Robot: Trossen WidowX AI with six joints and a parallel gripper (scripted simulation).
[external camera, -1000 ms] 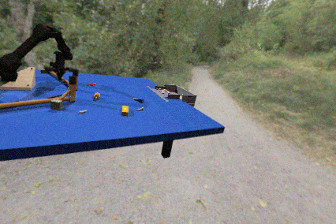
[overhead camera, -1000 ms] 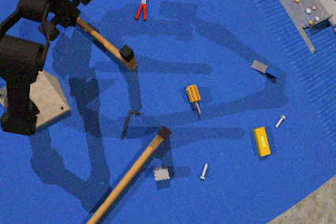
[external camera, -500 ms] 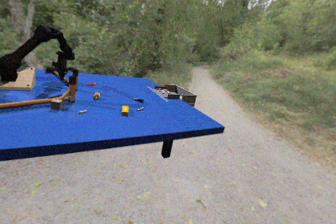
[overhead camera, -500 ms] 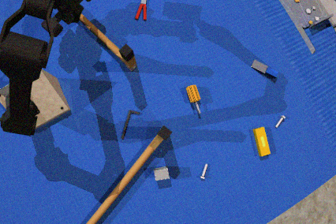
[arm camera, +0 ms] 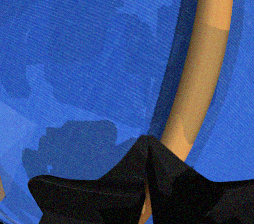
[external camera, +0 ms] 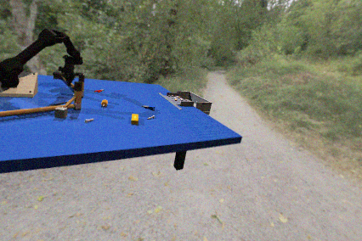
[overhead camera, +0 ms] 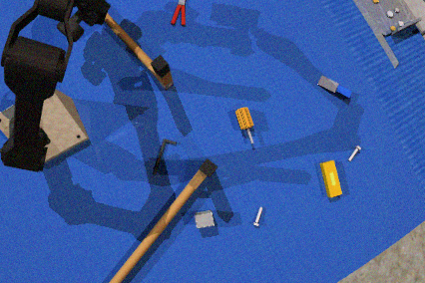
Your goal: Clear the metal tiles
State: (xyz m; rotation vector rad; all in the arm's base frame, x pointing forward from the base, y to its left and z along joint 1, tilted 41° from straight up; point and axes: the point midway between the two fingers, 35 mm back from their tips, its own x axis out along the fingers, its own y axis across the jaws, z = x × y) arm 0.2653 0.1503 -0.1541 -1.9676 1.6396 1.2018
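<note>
Right now my gripper tip is 1 cm short of the long scraper, 4 cm to the right of it and 5 cm below it. From my gripper tip the other things lie so: black hex key: 38 cm to the right, 1 cm below; then red-handled tool: 21 cm ahead, 6 cm to the right, 1 cm below; then orange-handled tool: 20 cm ahead, 42 cm to the right.
</note>
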